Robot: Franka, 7 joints.
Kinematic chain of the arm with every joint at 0, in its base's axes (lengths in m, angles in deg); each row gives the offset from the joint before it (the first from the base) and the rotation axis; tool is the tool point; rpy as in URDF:
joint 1: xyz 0 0 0.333 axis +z
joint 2: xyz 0 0 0 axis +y
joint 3: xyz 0 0 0.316 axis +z
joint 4: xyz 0.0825 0 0 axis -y
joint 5: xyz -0.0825 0 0.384 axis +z
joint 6: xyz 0 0 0 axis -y
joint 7: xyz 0.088 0 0 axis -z
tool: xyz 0 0 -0.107 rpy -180 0 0
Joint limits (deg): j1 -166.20..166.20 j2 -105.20..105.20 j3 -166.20..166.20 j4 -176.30..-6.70 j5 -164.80..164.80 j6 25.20..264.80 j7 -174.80..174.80
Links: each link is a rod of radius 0.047 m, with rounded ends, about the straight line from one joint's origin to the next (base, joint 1, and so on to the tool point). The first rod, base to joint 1, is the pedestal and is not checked.
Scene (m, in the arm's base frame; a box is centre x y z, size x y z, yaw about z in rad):
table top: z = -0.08
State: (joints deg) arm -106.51 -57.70 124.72 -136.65 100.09 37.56 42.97
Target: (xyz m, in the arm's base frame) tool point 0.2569 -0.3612 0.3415
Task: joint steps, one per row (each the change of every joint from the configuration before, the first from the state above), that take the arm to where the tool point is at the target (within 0.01 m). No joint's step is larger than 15 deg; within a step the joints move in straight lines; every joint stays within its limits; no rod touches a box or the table.
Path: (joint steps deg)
1: -13.00 1.30 -11.24 -1.25 1.29 3.09 0.00
2: -12.99 1.29 -11.24 -1.26 1.29 3.10 0.00
3: -13.00 1.30 -11.23 -1.25 1.30 3.09 0.00
4: -13.00 1.30 -11.24 -1.25 1.29 3.09 0.00

